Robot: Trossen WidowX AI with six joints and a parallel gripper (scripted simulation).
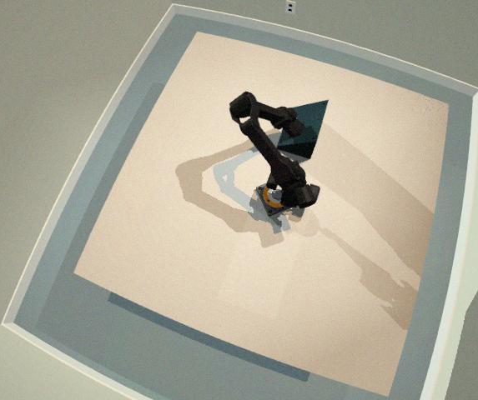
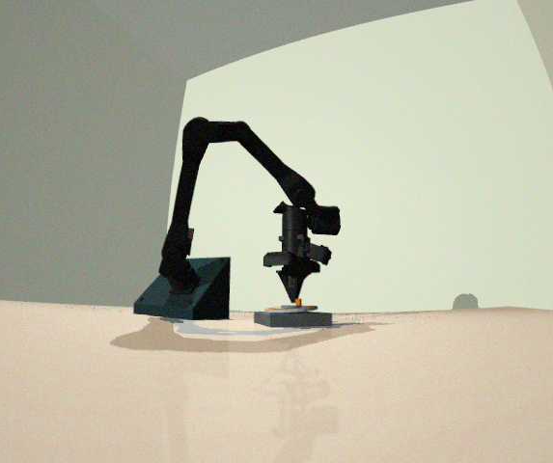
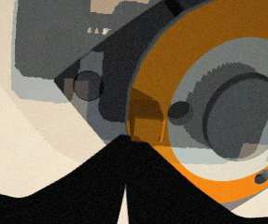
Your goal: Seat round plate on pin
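The base is 1 cm ahead of my gripper tip, 5 cm to the right of it and 2 cm below it.
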